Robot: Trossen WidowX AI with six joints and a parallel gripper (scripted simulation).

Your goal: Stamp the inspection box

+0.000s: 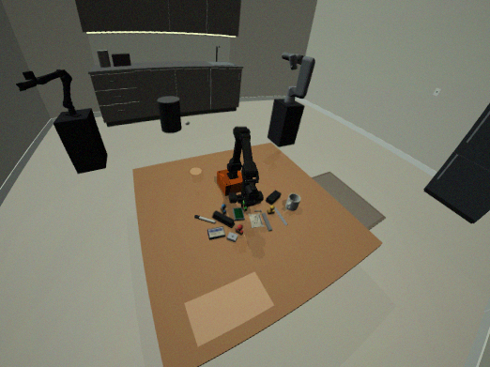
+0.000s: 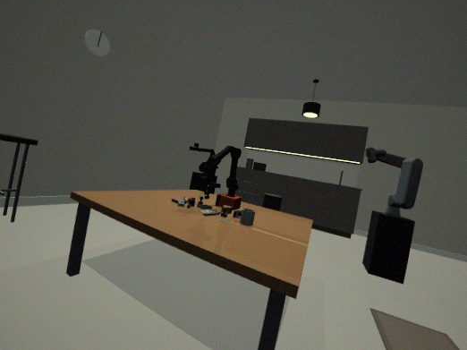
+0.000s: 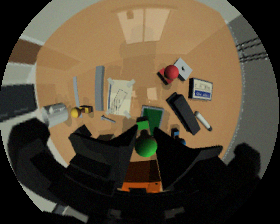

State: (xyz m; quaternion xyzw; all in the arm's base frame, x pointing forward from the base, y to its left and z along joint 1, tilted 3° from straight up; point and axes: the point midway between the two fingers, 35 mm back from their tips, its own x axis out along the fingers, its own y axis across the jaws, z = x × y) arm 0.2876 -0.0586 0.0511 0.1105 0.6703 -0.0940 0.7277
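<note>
My gripper tip is now 50 mm short of the inspection card, 60 mm to the right of it and 100 mm above it. Also, from my gripper tip: red-knobbed stamp 90 mm ahead, 70 mm to the right, 80 mm below; then green ink pad 30 mm behind, 20 mm to the right, 90 mm below; then PASS stamp 10 mm behind, 10 mm below.
</note>
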